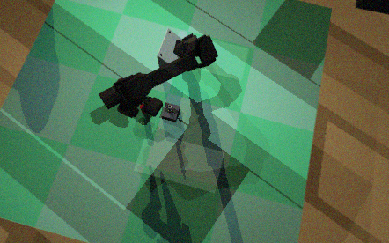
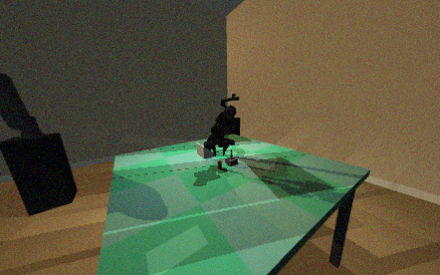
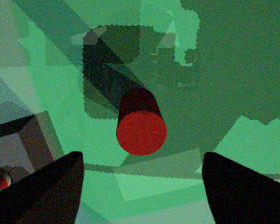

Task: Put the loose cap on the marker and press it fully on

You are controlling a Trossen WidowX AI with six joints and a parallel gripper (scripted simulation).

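My gripper tip is now 60 mm above the red cap. Also, from my gripper tip: holder block 20 mm behind, 110 mm to the left, 70 mm below.
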